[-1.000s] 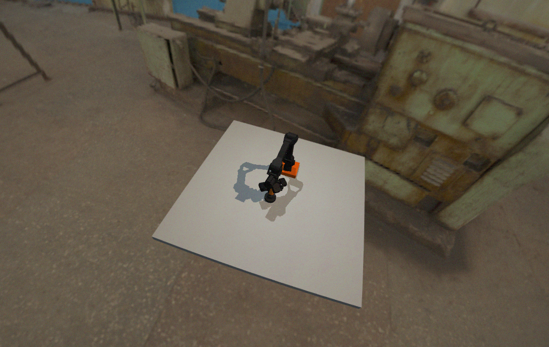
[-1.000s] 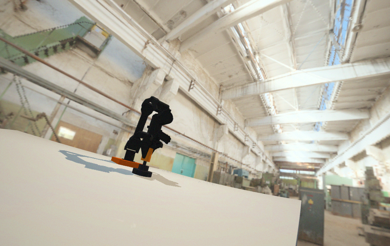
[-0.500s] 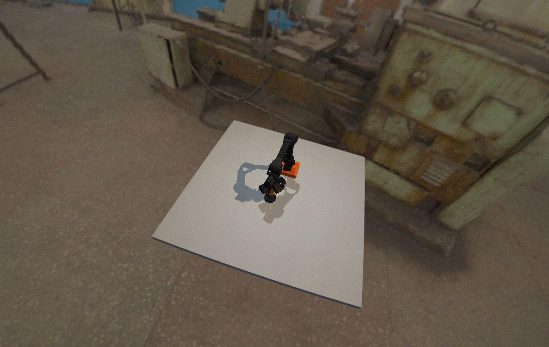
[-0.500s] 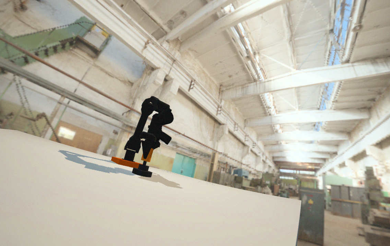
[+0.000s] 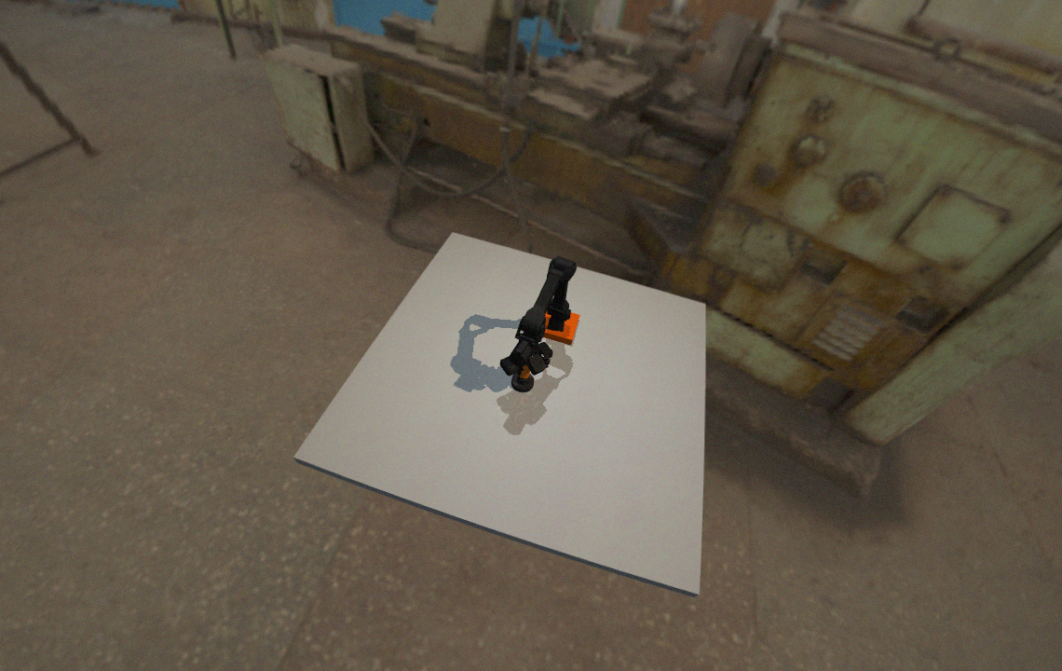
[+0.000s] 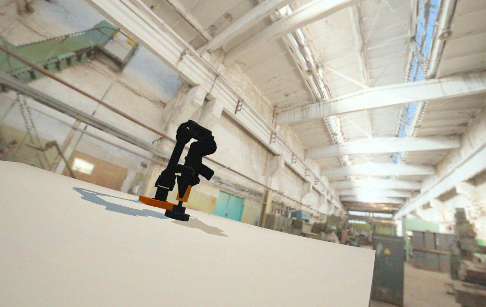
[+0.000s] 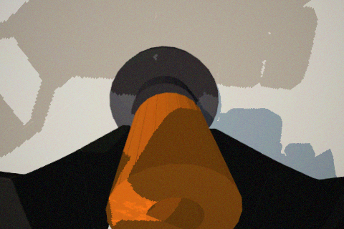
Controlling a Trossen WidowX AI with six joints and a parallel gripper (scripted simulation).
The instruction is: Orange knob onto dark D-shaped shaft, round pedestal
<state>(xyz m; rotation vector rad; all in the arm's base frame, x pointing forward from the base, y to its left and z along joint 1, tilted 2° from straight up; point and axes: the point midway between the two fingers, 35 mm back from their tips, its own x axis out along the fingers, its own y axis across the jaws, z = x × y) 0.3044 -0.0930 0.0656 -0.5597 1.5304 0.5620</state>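
Right now the dark round pedestal is 4 cm below my gripper tip. From my gripper tip the other things lie so: orange knob (2 cm above).
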